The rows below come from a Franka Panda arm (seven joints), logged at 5 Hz.
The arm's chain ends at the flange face. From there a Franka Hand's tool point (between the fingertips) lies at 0.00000 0.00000 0.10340 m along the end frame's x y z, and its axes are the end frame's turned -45 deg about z.
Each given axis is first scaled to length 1.
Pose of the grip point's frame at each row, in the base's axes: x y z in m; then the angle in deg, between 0 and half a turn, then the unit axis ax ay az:
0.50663, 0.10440, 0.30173, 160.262, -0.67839, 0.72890, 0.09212
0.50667, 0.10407, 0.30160, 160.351, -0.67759, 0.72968, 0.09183
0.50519, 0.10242, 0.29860, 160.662, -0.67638, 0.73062, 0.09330
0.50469, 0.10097, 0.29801, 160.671, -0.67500, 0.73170, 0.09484
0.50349, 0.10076, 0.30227, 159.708, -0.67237, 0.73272, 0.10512
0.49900, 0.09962, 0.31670, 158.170, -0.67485, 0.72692, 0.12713
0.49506, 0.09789, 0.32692, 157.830, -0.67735, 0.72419, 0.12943
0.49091, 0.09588, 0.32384, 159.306, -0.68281, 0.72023, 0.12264
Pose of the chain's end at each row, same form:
0.49372, 0.06723, 0.39735, 165.798, -0.34532, 0.92633, 0.15059
0.49379, 0.06706, 0.39729, 165.868, -0.34431, 0.92679, 0.15003
0.49286, 0.06556, 0.39442, 166.219, -0.34287, 0.92728, 0.15033
0.49251, 0.06392, 0.39377, 166.294, -0.34117, 0.92768, 0.15171
0.49138, 0.06122, 0.39704, 165.852, -0.33803, 0.92669, 0.16426
0.48816, 0.05525, 0.40946, 165.388, -0.34183, 0.92049, 0.18933
0.48426, 0.05279, 0.41934, 165.174, -0.34503, 0.91863, 0.19253
0.48135, 0.05325, 0.41756, 166.243, -0.35197, 0.91824, 0.18150

